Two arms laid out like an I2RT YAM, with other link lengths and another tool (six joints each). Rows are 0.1 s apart.
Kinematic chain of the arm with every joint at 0, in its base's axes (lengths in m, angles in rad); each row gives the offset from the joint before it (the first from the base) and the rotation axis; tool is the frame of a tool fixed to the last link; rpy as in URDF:
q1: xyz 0 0 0.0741 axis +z
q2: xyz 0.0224 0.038 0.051 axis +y
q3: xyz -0.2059 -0.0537 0 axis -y
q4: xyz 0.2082 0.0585 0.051 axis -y
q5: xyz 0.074 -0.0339 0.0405 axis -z
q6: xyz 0.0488 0 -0.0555 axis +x
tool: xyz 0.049 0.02 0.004 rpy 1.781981 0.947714 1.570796
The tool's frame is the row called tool.
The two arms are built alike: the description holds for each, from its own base.
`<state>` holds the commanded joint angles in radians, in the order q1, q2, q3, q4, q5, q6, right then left.
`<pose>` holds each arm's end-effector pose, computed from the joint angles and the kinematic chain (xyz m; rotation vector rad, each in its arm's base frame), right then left.
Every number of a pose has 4 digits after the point. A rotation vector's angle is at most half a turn.
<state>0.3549 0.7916 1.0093 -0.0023 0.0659 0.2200 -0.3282 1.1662 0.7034 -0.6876 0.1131 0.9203</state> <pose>0.2180 0.1032 0.3967 0.5591 1.4711 0.8148 0.2140 -0.0657 0.1112 2.3699 1.6802 0.0383</pose>
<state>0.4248 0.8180 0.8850 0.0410 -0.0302 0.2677 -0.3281 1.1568 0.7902 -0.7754 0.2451 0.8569</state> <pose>0.2216 0.1332 0.3528 0.4797 1.6411 0.9213 0.2123 -0.0776 0.1319 2.2853 1.6515 -0.1324</pose>
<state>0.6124 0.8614 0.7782 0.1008 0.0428 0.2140 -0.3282 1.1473 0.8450 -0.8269 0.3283 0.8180</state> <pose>0.2096 0.1758 0.3110 0.3592 1.7643 0.9206 0.2104 -0.0848 0.1468 2.2298 1.6249 -0.2325</pose>
